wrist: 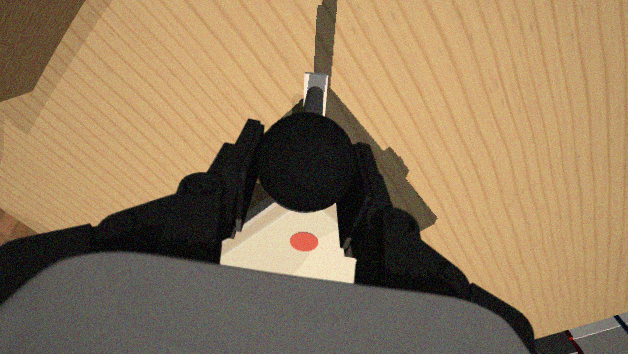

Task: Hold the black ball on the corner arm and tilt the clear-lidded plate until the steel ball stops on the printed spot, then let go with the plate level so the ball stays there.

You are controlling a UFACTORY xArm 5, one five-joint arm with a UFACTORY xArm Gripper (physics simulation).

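The black ball (306,161) is in the upper middle of the wrist view, on the end of the light grey corner arm (308,82). My gripper (303,158) is shut on the black ball, one finger on each side. Part of the cream plate (265,246) shows below the ball, between the fingers. The printed red spot (304,241) lies on it, with no steel ball on the spot. The steel ball does not show; parts of the plate are hidden by the black ball, the fingers and the grey gripper body. The clear lid cannot be made out.
A light wooden table top (475,125) lies below, with dark shadows of the arm and gripper on it. A darker brown surface shows at the top left. Part of a grey object (602,336) with dark and red edges shows at the bottom right corner.
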